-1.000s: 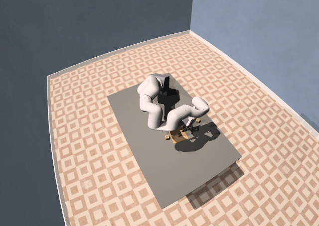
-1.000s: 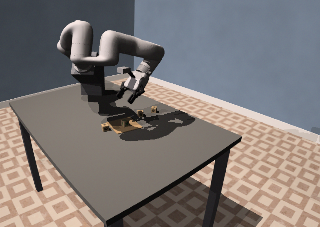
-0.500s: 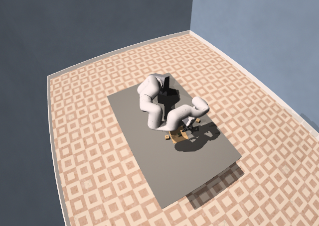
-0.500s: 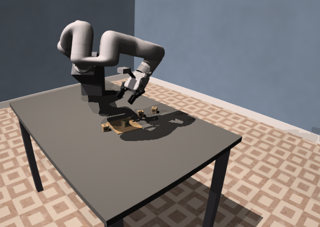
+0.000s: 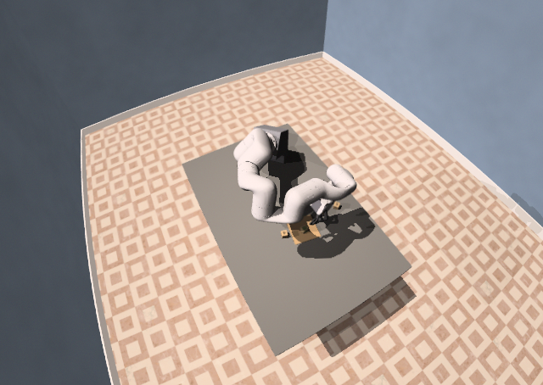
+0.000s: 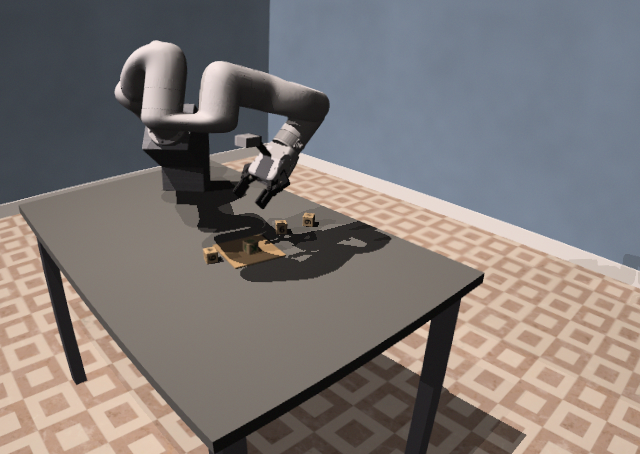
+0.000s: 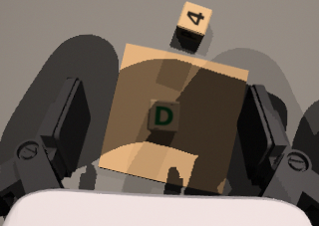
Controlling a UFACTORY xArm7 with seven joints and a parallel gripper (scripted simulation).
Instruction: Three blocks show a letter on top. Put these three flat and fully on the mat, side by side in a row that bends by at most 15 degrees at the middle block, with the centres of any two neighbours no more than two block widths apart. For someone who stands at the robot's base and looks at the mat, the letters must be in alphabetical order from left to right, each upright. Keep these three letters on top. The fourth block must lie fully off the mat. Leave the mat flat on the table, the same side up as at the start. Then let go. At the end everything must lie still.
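The tan mat lies 15 cm below my hand, 1 cm to the left of it and 1 cm behind it.
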